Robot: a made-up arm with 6 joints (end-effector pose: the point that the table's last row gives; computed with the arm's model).
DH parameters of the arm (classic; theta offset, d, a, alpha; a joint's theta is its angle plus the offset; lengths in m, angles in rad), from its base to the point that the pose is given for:
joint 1: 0 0.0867 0 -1.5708
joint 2: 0.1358 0 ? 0
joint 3: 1.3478 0 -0.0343 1.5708
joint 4: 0 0.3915 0 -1.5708
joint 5: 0 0 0 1.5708
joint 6: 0 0.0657 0 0
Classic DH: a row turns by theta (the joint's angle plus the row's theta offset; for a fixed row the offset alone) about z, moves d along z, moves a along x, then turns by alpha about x.
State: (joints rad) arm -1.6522 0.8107 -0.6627 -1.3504 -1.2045 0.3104
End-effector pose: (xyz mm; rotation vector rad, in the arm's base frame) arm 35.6 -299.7 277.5 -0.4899 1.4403 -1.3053
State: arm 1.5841 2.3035 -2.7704 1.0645 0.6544 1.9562
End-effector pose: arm -42.0 527.4 466.9 -0.4816 -1.4146 -1.0825
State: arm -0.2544 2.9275 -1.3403 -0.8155 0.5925 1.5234
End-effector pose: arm 232.9 -88.2 -341.3 -1.3261 -2.4925 0.7164
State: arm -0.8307 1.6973 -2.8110 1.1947 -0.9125 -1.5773
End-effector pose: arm 72.3 -150.8 709.0 0.8756 -0.1858 -1.2931
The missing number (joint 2, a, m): -0.2076
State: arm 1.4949 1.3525 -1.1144 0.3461 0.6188 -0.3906
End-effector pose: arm 19.2 422.4 225.2 -1.8540 1.6498 0.8885
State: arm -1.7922 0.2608 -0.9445 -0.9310 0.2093 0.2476
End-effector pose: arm -36.4 -111.9 503.2 0.8116 0.9137 -2.3109
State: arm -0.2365 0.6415 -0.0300 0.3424 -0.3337 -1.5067
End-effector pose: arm 262.7 -70.8 52.5 -0.7972 1.7474 -1.0929
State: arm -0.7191 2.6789 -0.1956 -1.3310 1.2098 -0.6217
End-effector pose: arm -110.6 17.5 -142.4 1.3580 -1.0264 -0.7504
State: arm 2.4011 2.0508 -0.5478 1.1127 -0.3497 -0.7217
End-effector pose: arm -158.8 172.5 -184.8 -2.3098 1.5071 0.3492
